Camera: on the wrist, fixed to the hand. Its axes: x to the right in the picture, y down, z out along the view.
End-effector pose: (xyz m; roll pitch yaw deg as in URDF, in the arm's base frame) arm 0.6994 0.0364 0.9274 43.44 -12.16 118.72
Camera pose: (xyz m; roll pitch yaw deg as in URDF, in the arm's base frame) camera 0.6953 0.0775 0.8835 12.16 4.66 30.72
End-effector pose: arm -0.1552 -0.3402 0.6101 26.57 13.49 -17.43
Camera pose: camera -0.1482 -0.3740 0.5608 -14.08 -11.33 -103.65
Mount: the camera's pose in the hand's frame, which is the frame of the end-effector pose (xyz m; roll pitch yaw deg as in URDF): 0.0279 -0.0467 -0.0259 -0.89 -38.46 -88.76
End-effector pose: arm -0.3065 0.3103 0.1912 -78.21 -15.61 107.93
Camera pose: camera -0.2782 0.3363 0.2376 149.40 -59.89 -135.54
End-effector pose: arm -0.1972 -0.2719 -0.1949 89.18 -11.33 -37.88
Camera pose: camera -0.1528 -0.2745 -0.2356 18.51 49.07 -112.96
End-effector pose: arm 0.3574 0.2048 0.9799 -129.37 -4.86 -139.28
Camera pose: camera 0.3460 0.1823 1.0346 175.12 -12.20 -49.22
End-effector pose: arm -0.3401 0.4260 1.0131 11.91 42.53 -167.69
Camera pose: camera -0.3457 0.4661 0.9685 -46.07 -18.54 121.69
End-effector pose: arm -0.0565 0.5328 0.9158 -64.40 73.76 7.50
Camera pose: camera -0.0136 0.4945 0.8977 -93.81 -14.85 20.82
